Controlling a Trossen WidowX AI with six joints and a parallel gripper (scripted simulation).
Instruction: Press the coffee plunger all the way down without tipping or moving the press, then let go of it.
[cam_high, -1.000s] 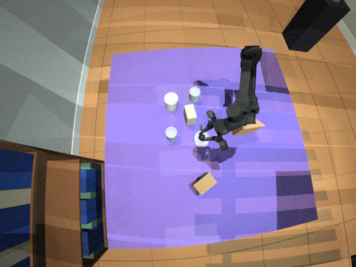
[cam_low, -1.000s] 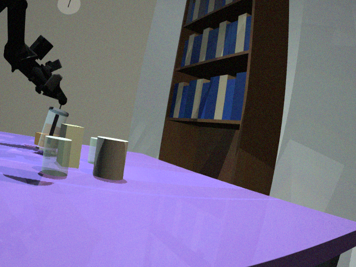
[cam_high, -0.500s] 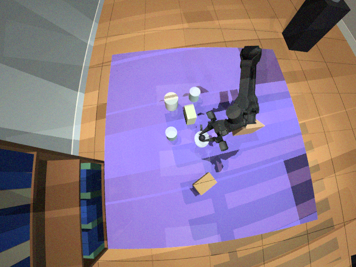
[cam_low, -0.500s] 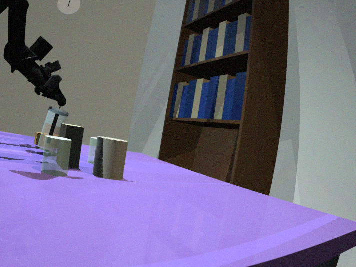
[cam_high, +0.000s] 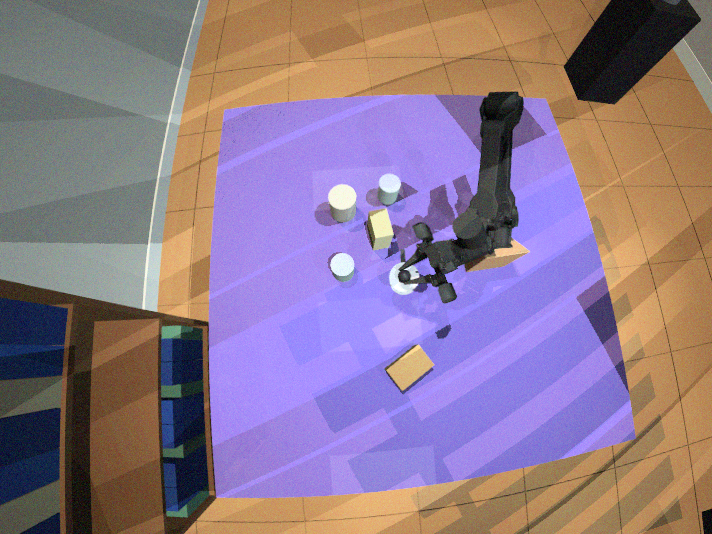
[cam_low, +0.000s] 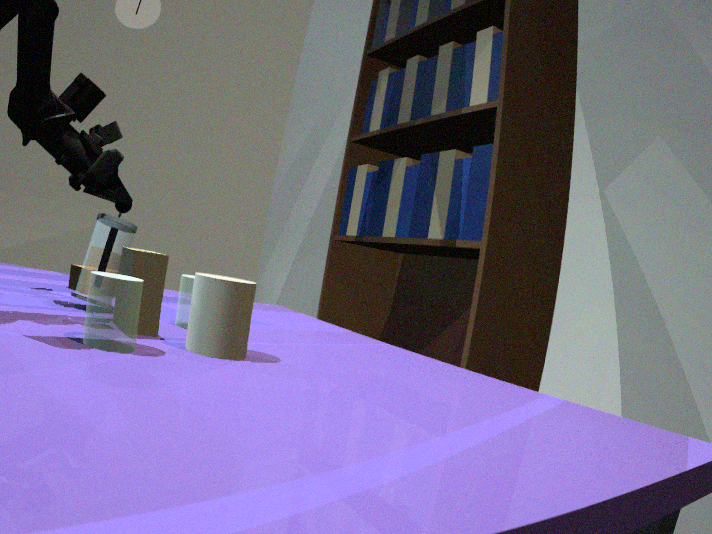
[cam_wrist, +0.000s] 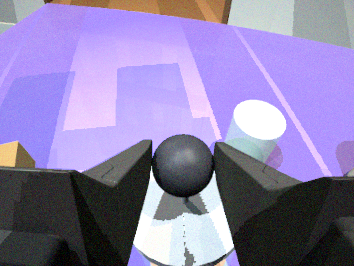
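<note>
My gripper tip is 90 mm above the coffee press, 30 mm to the left of it and 20 mm past it. Also, from my gripper tip: tan block: 220 mm to the left, 160 mm below, 30 mm behind.
</note>
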